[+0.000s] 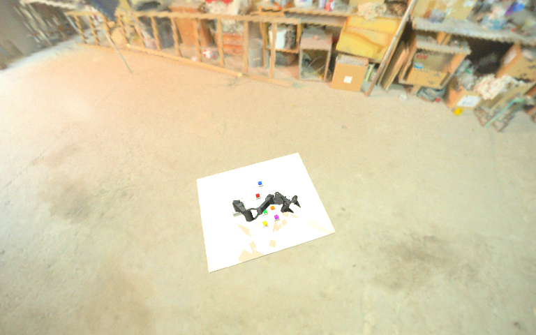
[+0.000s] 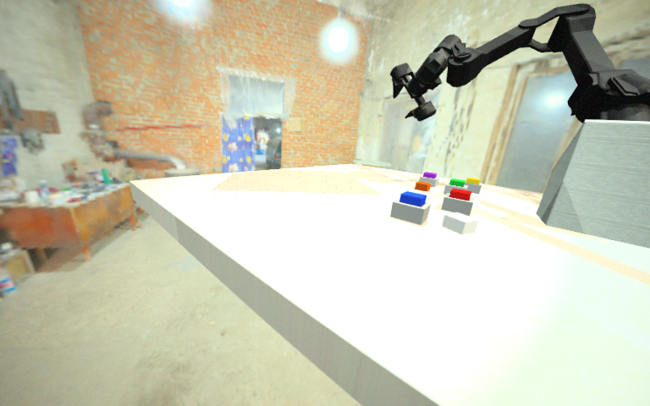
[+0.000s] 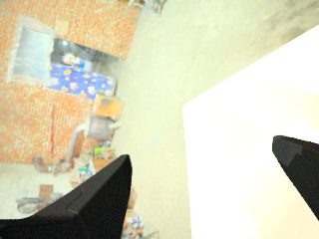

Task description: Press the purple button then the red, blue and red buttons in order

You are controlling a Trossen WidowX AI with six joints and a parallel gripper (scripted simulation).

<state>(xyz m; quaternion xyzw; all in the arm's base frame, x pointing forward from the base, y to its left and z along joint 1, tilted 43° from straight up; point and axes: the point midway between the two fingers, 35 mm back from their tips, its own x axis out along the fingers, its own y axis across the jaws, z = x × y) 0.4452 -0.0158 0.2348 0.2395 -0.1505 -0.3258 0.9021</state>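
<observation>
My gripper tip is now 160 mm past the purple button, 50 mm to the right of it and 210 mm above it. The rest, counted from my gripper tip: yellow button 270 mm behind, 10 mm to the left, 210 mm below; red button 290 mm behind, 290 mm to the left, 210 mm below; green button 250 mm behind, 120 mm to the left, 210 mm below.
</observation>
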